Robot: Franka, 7 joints.
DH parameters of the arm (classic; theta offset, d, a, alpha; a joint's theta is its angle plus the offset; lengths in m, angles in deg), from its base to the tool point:
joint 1: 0 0.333 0 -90
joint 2: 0 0 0 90
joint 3: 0 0.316 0.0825 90
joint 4: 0 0 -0.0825 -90
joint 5: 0 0.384 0 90
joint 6: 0 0 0.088 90
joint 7: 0 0.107 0 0
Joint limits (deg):
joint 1: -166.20..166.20
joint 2: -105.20..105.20
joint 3: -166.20..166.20
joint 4: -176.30..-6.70
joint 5: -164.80..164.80
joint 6: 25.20..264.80
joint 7: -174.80..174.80
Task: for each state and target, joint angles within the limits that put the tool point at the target. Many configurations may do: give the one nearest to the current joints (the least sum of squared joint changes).
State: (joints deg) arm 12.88 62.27 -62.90 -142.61 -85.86 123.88 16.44
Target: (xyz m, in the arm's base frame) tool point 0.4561 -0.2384 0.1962
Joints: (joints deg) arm 39.94 46.00 -58.86 -129.93 -86.31 121.68 16.44
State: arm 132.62 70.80 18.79 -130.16 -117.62 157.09 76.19
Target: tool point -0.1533 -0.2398 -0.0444
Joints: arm 144.78 87.54 32.31 -138.58 -117.39 159.07 76.19
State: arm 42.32 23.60 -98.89 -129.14 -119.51 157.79 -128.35
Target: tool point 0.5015 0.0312 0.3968
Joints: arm 66.36 -3.79 -70.94 -127.47 -119.21 178.66 -128.35
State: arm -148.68 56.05 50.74 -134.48 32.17 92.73 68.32
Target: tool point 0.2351 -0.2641 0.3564
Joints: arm -149.06 63.47 85.44 -142.86 39.17 77.80 68.32
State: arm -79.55 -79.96 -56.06 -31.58 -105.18 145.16 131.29
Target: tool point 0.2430 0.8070 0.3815
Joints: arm -109.46 -90.88 -54.39 -6.70 -104.46 152.10 131.29
